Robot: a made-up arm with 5 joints.
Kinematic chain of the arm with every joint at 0, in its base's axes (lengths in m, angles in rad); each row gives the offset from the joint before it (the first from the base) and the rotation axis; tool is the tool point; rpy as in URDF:
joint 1: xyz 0.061 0 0.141 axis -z
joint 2: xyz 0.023 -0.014 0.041 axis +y
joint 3: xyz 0.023 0 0.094 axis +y
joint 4: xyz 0.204 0 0.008 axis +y
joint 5: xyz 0.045 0.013 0 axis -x
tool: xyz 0 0 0 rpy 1.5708 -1.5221 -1.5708
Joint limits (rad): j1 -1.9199..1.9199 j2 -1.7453..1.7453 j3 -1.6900..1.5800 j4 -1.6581..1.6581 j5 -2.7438..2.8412
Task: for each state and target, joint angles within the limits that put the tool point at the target. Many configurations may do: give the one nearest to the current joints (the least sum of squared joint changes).
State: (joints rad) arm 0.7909 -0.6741 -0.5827 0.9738 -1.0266
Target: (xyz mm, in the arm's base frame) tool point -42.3 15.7 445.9
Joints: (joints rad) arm 0.1604 -1.2905 -0.6389 1.2699 -1.0266
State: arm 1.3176 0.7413 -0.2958 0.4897 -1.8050
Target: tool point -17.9 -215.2 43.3
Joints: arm 1.9179 0.6551 0.2412 0.7402 -1.8050
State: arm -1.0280 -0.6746 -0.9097 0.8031 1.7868
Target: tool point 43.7 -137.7 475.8
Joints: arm -1.4386 -0.9179 -1.1658 0.6464 1.7868
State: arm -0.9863 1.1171 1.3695 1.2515 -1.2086
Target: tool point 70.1 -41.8 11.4
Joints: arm -1.7618 1.3637 0.8595 0.9081 -1.2086
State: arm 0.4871 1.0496 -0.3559 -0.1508 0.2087
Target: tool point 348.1 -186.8 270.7
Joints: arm 0.5739 0.6002 -0.6274 -0.2096 0.2087
